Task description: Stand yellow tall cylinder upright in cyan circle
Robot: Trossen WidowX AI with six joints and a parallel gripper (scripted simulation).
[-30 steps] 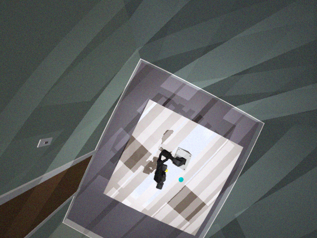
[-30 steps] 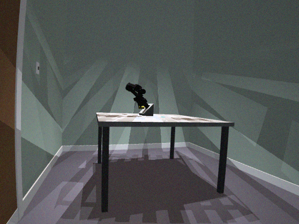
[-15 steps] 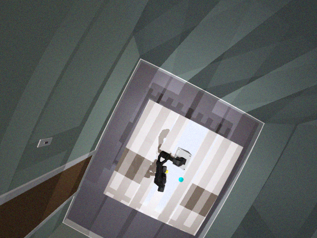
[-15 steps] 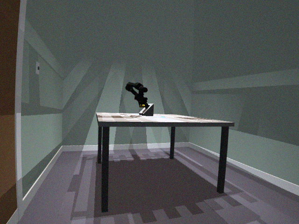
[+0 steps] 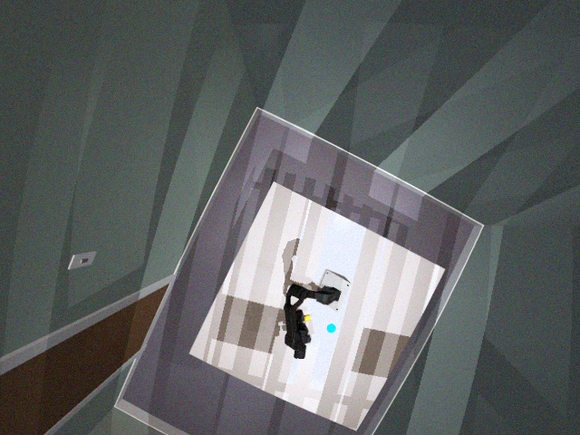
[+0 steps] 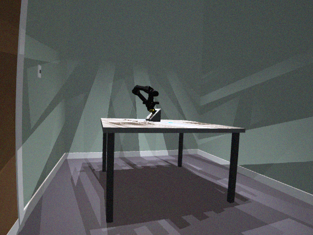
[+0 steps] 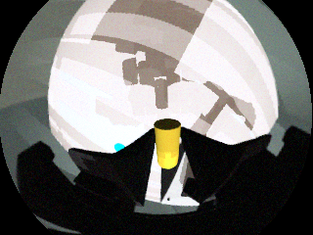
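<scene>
Now: the yellow cylinder 10 mm behind my gripper tip and 20 mm to the left of it. From my gripper tip the other things lie so: cyan circle: 50 mm ahead, 240 mm to the left, 130 mm below.
</scene>
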